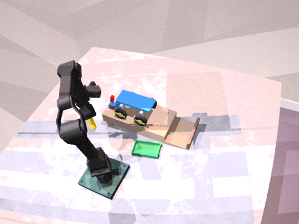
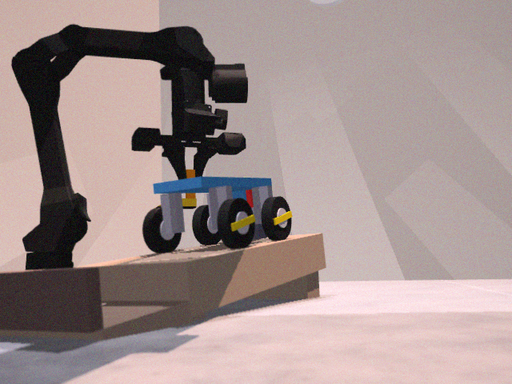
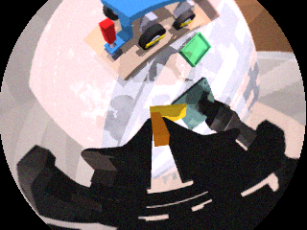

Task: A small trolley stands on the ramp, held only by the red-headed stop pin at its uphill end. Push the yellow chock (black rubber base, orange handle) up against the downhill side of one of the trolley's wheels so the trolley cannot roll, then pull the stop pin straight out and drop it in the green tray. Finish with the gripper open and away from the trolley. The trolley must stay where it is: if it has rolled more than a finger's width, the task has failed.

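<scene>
The yellow chock is 20 mm behind my gripper tip, 10 mm to the right of it and 10 mm below it. Round my gripper tip: red-headed stop pin 130 mm ahead, 50 mm to the right, 40 mm below; then raised lip 430 mm to the right, 140 mm below, 80 mm ahead; then blue-topped trolley 160 mm to the right, 130 mm ahead, 60 mm below.
</scene>
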